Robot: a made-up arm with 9 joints. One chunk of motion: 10 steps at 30 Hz.
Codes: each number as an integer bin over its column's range. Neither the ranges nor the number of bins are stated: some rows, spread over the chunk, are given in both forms.
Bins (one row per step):
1: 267 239 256 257 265 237 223 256 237
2: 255 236 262 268 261 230 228 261 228
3: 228 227 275 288 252 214 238 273 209
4: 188 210 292 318 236 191 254 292 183
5: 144 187 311 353 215 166 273 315 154
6: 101 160 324 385 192 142 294 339 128
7: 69 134 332 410 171 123 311 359 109
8: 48 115 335 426 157 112 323 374 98
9: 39 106 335 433 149 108 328 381 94
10: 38 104 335 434 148 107 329 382 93
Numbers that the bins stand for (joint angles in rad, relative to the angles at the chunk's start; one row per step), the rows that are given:
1: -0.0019 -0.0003 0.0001 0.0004 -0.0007 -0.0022 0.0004 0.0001 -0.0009
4: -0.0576 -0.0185 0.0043 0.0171 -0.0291 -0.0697 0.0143 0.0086 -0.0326
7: -0.1414 -0.0661 0.0090 0.0423 -0.0927 -0.1695 0.0400 0.0243 -0.0760
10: -0.1632 -0.0849 0.0093 0.0489 -0.1152 -0.1930 0.0481 0.0297 -0.0854
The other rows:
2: -0.0104 -0.0022 0.0008 0.0034 -0.0046 -0.0124 0.0026 0.0013 -0.0061
3: -0.0294 -0.0078 0.0023 0.0089 -0.0134 -0.0359 0.0071 0.0041 -0.0173
5: -0.0886 -0.0329 0.0065 0.0267 -0.0496 -0.1064 0.0229 0.0140 -0.0496
6: -0.1188 -0.0498 0.0080 0.0355 -0.0721 -0.1416 0.0323 0.0196 -0.0649
8: -0.1562 -0.0780 0.0093 0.0467 -0.1064 -0.1856 0.0454 0.0278 -0.0825
9: -0.1625 -0.0836 0.0093 0.0486 -0.1142 -0.1915 0.0476 0.0295 -0.0848

